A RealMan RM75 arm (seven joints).
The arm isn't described. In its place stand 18 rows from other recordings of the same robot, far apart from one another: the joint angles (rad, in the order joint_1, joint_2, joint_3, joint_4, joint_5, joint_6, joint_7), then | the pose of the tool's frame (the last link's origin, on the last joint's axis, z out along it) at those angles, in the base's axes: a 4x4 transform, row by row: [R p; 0 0 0 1], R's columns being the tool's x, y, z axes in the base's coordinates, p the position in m.
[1.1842, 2.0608, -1.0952, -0.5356, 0.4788, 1.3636, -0.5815] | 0.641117 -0.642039 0.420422 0.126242; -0.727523 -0.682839 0.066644 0.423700; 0.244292 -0.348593 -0.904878 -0.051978; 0 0 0 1
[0.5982, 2.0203, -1.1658, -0.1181, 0.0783, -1.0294, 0.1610] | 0.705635 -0.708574 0.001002 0.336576; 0.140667 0.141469 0.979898 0.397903; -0.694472 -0.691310 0.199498 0.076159; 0 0 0 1
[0.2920, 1.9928, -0.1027, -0.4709, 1.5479, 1.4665, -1.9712] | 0.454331 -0.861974 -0.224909 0.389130; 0.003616 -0.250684 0.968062 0.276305; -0.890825 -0.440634 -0.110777 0.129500; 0 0 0 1
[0.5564, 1.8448, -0.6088, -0.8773, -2.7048, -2.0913, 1.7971] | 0.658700 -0.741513 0.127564 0.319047; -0.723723 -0.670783 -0.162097 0.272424; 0.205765 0.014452 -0.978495 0.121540; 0 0 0 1
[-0.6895, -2.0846, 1.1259, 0.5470, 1.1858, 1.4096, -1.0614] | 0.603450 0.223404 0.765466 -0.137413; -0.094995 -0.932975 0.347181 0.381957; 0.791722 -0.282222 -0.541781 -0.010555; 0 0 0 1
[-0.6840, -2.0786, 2.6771, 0.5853, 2.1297, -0.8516, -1.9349] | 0.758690 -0.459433 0.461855 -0.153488; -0.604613 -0.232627 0.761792 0.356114; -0.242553 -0.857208 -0.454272 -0.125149; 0 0 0 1
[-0.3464, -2.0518, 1.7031, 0.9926, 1.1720, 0.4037, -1.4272] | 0.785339 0.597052 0.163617 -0.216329; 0.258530 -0.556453 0.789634 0.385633; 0.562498 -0.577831 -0.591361 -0.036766; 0 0 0 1
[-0.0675, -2.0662, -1.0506, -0.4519, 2.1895, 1.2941, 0.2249] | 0.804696 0.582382 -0.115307 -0.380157; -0.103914 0.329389 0.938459 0.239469; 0.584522 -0.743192 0.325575 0.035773; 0 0 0 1
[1.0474, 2.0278, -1.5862, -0.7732, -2.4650, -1.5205, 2.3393] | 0.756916 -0.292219 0.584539 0.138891; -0.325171 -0.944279 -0.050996 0.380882; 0.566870 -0.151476 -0.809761 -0.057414; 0 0 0 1
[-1.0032, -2.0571, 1.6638, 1.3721, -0.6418, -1.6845, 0.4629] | 0.858860 0.150915 -0.489474 -0.034217; 0.262707 -0.950135 0.168014 0.348591; -0.439710 -0.272888 -0.855679 -0.038638; 0 0 0 1
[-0.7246, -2.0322, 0.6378, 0.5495, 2.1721, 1.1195, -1.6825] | 0.719151 0.689176 0.088645 -0.265032; 0.539611 -0.634290 0.553621 0.412853; 0.437769 -0.350303 -0.828037 0.006460; 0 0 0 1
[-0.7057, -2.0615, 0.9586, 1.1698, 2.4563, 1.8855, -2.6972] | 0.412742 0.896903 -0.158775 -0.186989; 0.906388 -0.421662 -0.025728 0.344021; -0.090025 -0.133293 -0.986979 0.037104; 0 0 0 1
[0.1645, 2.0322, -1.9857, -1.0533, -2.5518, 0.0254, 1.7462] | 0.886700 0.441278 0.137973 0.278111; 0.127624 -0.520434 0.844310 0.333753; 0.444381 -0.731042 -0.517787 -0.060160; 0 0 0 1
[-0.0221, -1.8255, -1.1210, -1.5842, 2.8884, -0.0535, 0.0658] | 0.914644 0.392918 0.095090 -0.204088; 0.096860 -0.441367 0.892084 0.322416; 0.392485 -0.806729 -0.441751 0.024745; 0 0 0 1
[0.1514, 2.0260, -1.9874, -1.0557, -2.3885, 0.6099, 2.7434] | 0.765142 -0.632385 -0.121023 0.244381; 0.073998 -0.100350 0.992197 0.351874; -0.639595 -0.768127 -0.029987 0.011730; 0 0 0 1
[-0.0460, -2.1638, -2.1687, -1.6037, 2.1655, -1.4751, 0.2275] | -0.017292 0.995900 -0.088798 -0.277112; 0.823999 0.064498 0.562908 0.266885; 0.566327 -0.063435 -0.821736 0.080940; 0 0 0 1
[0.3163, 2.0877, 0.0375, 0.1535, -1.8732, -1.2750, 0.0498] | 0.819240 -0.528487 -0.222594 0.335484; -0.035456 -0.434104 0.900165 0.251181; -0.572354 -0.729558 -0.374373 -0.070376; 0 0 0 1
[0.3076, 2.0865, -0.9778, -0.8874, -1.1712, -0.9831, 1.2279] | 0.637730 -0.691611 -0.339078 0.275252; -0.010977 -0.448329 0.893801 0.373351; -0.770182 -0.566282 -0.293505 0.085766; 0 0 0 1
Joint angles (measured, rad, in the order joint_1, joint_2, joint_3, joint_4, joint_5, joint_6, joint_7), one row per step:
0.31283 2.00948 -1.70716 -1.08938 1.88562 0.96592 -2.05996
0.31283 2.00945 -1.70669 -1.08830 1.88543 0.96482 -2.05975
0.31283 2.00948 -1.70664 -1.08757 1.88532 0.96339 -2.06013
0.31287 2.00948 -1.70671 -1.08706 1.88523 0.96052 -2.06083
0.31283 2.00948 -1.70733 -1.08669 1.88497 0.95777 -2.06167
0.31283 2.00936 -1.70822 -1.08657 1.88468 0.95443 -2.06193
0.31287 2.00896 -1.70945 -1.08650 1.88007 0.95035 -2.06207
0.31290 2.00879 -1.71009 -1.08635 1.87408 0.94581 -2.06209
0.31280 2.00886 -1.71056 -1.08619 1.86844 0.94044 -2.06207
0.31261 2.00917 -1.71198 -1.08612 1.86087 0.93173 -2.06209
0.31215 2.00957 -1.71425 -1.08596 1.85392 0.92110 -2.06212
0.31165 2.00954 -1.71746 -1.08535 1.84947 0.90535 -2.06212
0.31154 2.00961 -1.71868 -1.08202 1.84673 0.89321 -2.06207
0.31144 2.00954 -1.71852 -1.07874 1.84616 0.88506 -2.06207
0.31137 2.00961 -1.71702 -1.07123 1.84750 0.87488 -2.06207
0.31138 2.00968 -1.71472 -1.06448 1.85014 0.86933 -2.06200
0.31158 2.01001 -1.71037 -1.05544 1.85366 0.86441 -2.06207
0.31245 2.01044 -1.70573 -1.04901 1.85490 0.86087 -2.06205
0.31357 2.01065 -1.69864 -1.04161 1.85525 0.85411 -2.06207
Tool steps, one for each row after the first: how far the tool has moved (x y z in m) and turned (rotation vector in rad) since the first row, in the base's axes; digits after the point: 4 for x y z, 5 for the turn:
0.0004 0.0002 0.0000 0.00076 -0.00055 -0.00192
0.0007 0.0004 0.0000 0.00181 -0.00131 -0.00309
0.0010 0.0007 0.0000 0.00411 -0.00255 -0.00456
0.0013 0.0009 -0.0002 0.00594 -0.00409 -0.00552
0.0015 0.0012 -0.0003 0.00785 -0.00571 -0.00689
0.0023 0.0014 -0.0007 0.00976 -0.01191 -0.00719
0.0031 0.0017 -0.0011 0.01229 -0.01912 -0.00774
0.0040 0.0021 -0.0014 0.01556 -0.02592 -0.00910
0.0051 0.0027 -0.0021 0.02047 -0.03540 -0.01128
0.0064 0.0033 -0.0029 0.02620 -0.04496 -0.01464
0.0079 0.0045 -0.0034 0.03531 -0.05424 -0.02169
0.0098 0.0056 -0.0039 0.04234 -0.06111 -0.03014
0.0114 0.0065 -0.0039 0.04763 -0.06471 -0.03759
0.0141 0.0079 -0.0039 0.05411 -0.06783 -0.05112
0.0163 0.0088 -0.0037 0.05795 -0.06808 -0.06219
0.0190 0.0099 -0.0033 0.06217 -0.06726 -0.07587
0.0209 0.0111 -0.0028 0.06633 -0.06717 -0.08524
0.0234 0.0130 -0.0016 0.07470 -0.06853 -0.09782

